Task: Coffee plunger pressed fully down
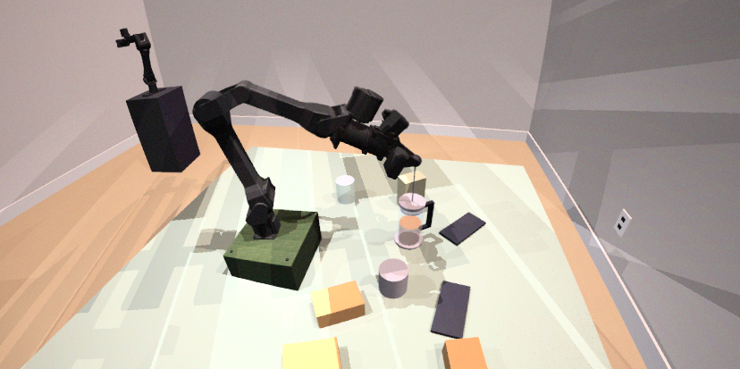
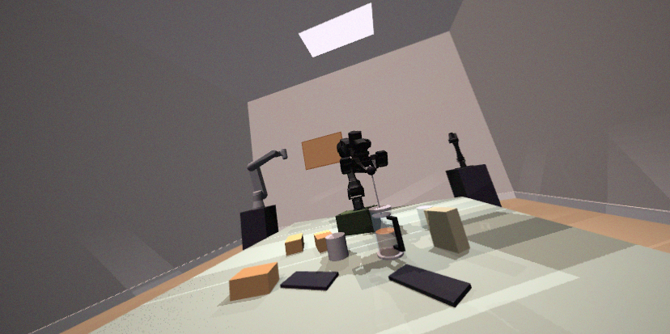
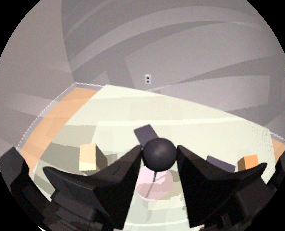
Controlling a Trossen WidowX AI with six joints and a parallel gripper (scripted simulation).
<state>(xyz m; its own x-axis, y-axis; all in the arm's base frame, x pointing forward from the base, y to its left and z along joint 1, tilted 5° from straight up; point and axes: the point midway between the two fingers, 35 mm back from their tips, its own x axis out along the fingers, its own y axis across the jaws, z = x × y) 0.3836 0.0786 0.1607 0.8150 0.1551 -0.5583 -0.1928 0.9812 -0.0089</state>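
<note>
My gripper tip is 1 cm short of the glass coffee press, 1 cm to the right of it and 14 cm above it. Round my gripper tip: grey cylinder: 6 cm behind, 18 cm to the right, 23 cm below.
</note>
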